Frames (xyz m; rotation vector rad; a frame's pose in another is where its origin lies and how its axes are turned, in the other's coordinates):
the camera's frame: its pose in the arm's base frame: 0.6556 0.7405 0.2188 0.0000 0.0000 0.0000
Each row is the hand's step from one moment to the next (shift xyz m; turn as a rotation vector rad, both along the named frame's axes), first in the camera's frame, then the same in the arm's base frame.
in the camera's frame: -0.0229 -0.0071 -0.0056 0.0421 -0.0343 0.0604
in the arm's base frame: -0.0229 -0.0071 -0.0056 0.0421 -0.0343 0.0604
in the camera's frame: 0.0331 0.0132 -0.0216 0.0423 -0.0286 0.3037
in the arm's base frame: 0.0331 0.0132 -0.0216 0.0423 -0.0286 0.3037
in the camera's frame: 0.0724 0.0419 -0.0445 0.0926 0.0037 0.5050
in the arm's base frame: 0.0724 0.0419 -0.0445 0.0926 0.0037 0.5050
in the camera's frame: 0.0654 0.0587 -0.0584 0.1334 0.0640 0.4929
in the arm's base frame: 0.0654 0.0587 -0.0584 0.1334 0.0640 0.4929
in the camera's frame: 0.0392 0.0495 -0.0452 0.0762 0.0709 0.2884
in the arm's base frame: 0.0392 0.0495 -0.0452 0.0762 0.0709 0.2884
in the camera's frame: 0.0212 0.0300 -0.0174 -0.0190 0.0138 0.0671
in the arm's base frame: 0.0212 0.0300 -0.0174 -0.0190 0.0138 0.0671
